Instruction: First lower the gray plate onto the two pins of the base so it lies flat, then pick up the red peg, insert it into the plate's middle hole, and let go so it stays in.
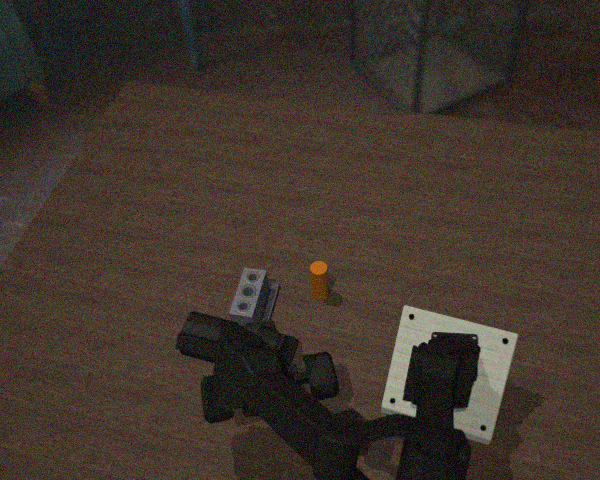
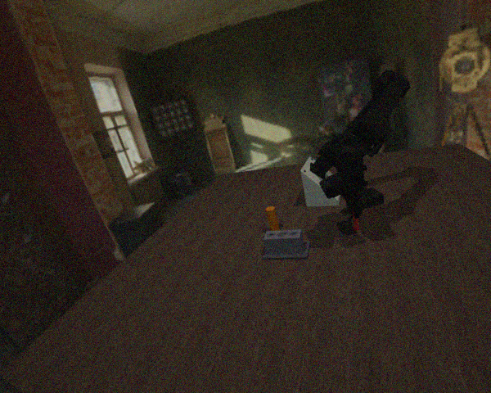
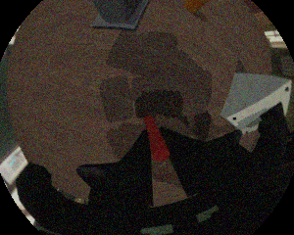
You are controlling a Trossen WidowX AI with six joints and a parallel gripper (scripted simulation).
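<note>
Now: the gray plate 90 mm ahead of my gripper tip and 190 mm to the right of it. Round my gripper tip: orange cylinder: 30 mm behind, 240 mm to the right; then red peg: right at my gripper tip.
</note>
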